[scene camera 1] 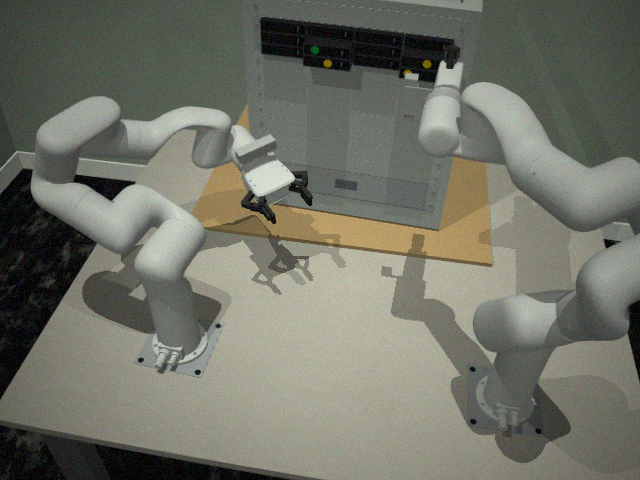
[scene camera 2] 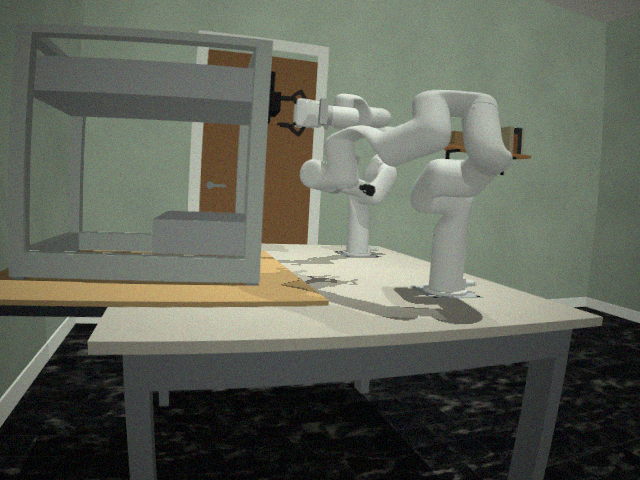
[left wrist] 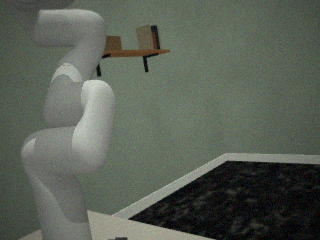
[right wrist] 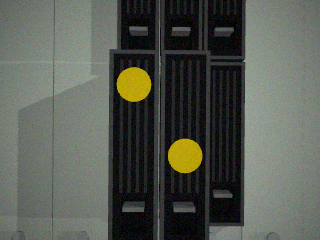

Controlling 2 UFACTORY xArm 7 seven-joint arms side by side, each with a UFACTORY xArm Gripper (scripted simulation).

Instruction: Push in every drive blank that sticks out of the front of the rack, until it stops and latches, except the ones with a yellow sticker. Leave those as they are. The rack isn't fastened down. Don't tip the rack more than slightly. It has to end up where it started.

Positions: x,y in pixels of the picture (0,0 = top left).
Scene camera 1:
my left gripper: 292,210
my right gripper: 449,68
grey rack: 343,128
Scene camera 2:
my right gripper: 278,111
grey rack: 81,87
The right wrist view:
grey rack: 61,61
